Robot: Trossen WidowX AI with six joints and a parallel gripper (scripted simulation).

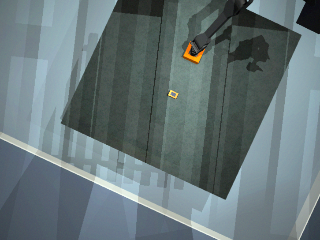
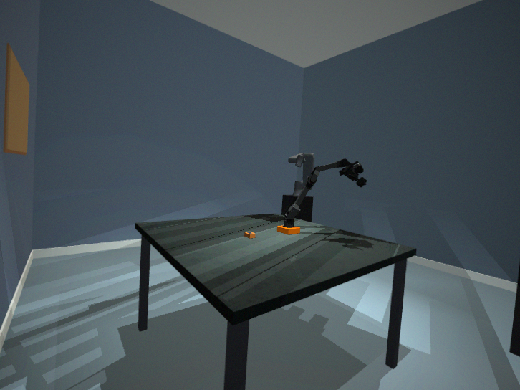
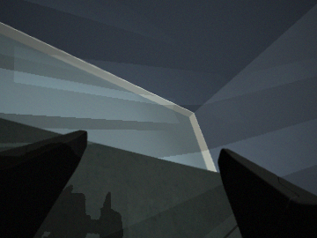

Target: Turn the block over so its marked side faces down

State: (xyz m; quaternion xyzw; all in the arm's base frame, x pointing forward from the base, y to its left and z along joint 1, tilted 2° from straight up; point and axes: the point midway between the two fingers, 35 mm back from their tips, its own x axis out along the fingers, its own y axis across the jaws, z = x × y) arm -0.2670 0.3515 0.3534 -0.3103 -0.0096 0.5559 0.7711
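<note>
Right now the block is 58 cm ahead of my gripper tip, 37 cm to the right of it and 37 cm below it.
</note>
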